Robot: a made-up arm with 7 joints. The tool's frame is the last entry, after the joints.
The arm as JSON. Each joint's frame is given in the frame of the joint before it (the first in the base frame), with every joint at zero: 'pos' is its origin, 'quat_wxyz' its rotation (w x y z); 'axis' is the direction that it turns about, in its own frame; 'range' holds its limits. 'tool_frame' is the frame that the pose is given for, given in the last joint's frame.
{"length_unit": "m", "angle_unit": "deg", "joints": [
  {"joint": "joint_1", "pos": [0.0, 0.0, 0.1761], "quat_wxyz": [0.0, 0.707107, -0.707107, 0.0], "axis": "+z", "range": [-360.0, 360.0]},
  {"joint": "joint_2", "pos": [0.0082, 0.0, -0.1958], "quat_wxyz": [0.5, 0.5, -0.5, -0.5], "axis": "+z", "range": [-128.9, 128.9]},
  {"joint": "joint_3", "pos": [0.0, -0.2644, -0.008], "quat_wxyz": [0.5, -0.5, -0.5, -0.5], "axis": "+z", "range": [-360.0, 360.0]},
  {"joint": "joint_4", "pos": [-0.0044, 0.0, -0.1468], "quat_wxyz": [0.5, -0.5, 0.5, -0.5], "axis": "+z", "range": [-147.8, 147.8]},
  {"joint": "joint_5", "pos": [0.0, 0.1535, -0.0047], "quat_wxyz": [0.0, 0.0, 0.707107, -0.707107], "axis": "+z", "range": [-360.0, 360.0]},
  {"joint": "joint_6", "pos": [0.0, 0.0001, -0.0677], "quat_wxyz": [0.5, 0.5, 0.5, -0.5], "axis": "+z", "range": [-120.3, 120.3]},
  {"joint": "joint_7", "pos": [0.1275, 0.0, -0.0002], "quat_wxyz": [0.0, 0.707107, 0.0, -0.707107], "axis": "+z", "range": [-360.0, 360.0]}
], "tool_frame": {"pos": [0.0, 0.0, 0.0], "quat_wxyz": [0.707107, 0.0, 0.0, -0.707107]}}
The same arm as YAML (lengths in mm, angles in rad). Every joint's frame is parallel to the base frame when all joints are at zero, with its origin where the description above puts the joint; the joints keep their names.
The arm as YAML. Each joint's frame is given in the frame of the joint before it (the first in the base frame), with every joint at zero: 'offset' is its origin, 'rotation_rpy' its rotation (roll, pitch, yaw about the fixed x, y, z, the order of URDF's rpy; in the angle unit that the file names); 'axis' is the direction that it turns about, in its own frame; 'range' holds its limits. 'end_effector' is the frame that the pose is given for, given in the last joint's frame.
length_unit: mm
angle_unit: rad
chain:
  - id: joint_1
    offset: [0.0, 0.0, 176.1]
    rotation_rpy: [0.0, 0.0, 0.0]
    axis: [0.0, 0.0, -1.0]
    range: [-6.2832, 6.2832]
  - id: joint_2
    offset: [0.0, -8.2, 195.8]
    rotation_rpy: [0.0, 0.0, 0.0]
    axis: [0.0, 1.0, 0.0]
    range: [-2.2497, 2.2497]
  - id: joint_3
    offset: [0.0, -8.0, 264.4]
    rotation_rpy: [0.0, 0.0, 0.0]
    axis: [0.0, 0.0, -1.0]
    range: [-6.2832, 6.2832]
  - id: joint_4
    offset: [0.0, -4.4, 146.8]
    rotation_rpy: [0.0, 0.0, 0.0]
    axis: [0.0, 1.0, 0.0]
    range: [-2.5796, 2.5796]
  - id: joint_5
    offset: [0.0, -4.7, 153.5]
    rotation_rpy: [0.0, 0.0, 0.0]
    axis: [0.0, 0.0, -1.0]
    range: [-6.2832, 6.2832]
  - id: joint_6
    offset: [0.0, -0.1, 67.7]
    rotation_rpy: [0.0, 0.0, 0.0]
    axis: [0.0, 1.0, 0.0]
    range: [-2.0996, 2.0996]
  - id: joint_7
    offset: [0.0, -0.2, 127.5]
    rotation_rpy: [0.0, 0.0, 0.0]
    axis: [0.0, 0.0, -1.0]
    range: [-6.2832, 6.2832]
end_effector:
  offset: [0.0, 0.0, 0.0]
  rotation_rpy: [3.1416, 0.0, 0.0]

